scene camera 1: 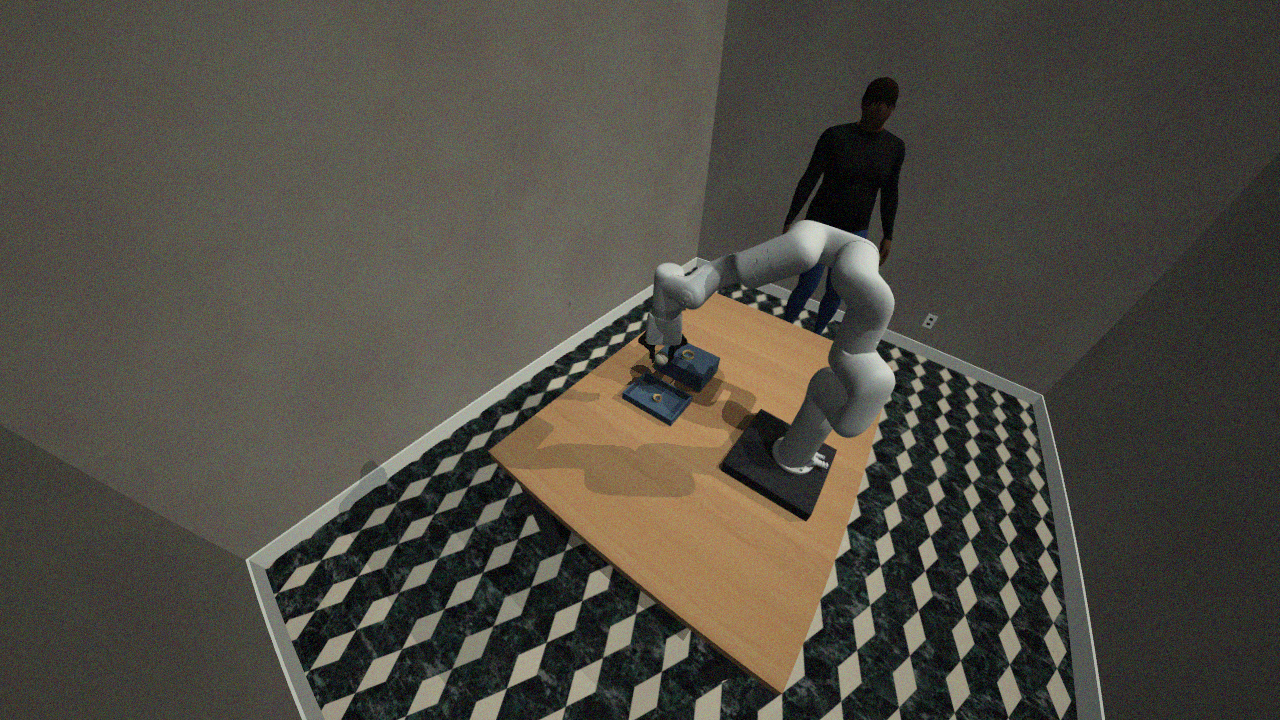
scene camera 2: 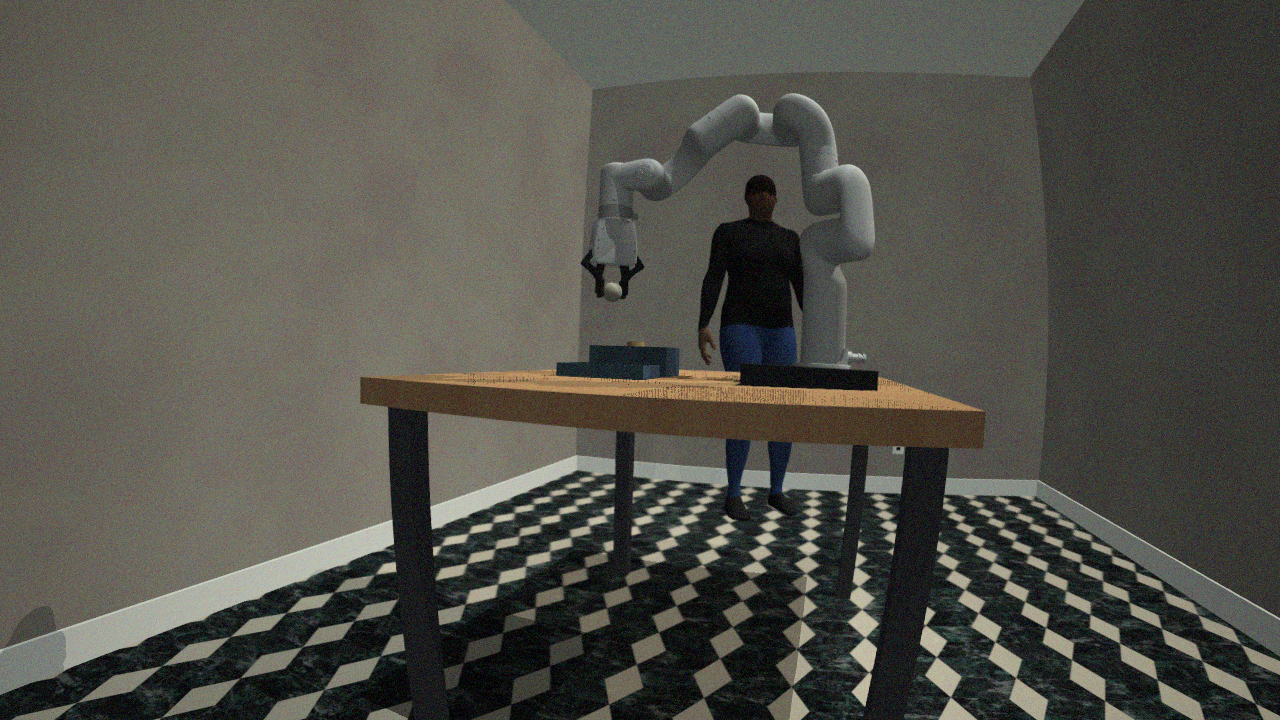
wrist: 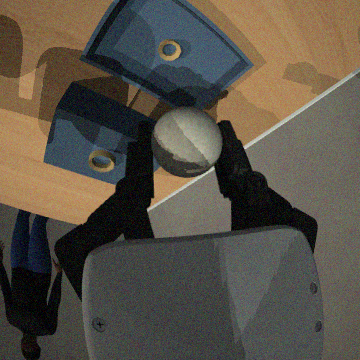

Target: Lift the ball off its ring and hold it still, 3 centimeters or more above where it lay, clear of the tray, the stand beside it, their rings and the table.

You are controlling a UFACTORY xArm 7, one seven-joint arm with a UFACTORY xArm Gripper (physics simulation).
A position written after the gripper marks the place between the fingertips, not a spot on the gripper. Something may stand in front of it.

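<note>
Scene camera 2: the gripper (scene camera 2: 611, 297), a blue tray (scene camera 2: 574, 369), a blue stand (scene camera 2: 634, 353). Scene camera 1: the gripper (scene camera 1: 661, 360), the stand (scene camera 1: 691, 366). Wrist view: a pale ball (wrist: 186, 141), the gripper (wrist: 182, 135), the tray (wrist: 182, 60), the stand (wrist: 89, 132).
</note>
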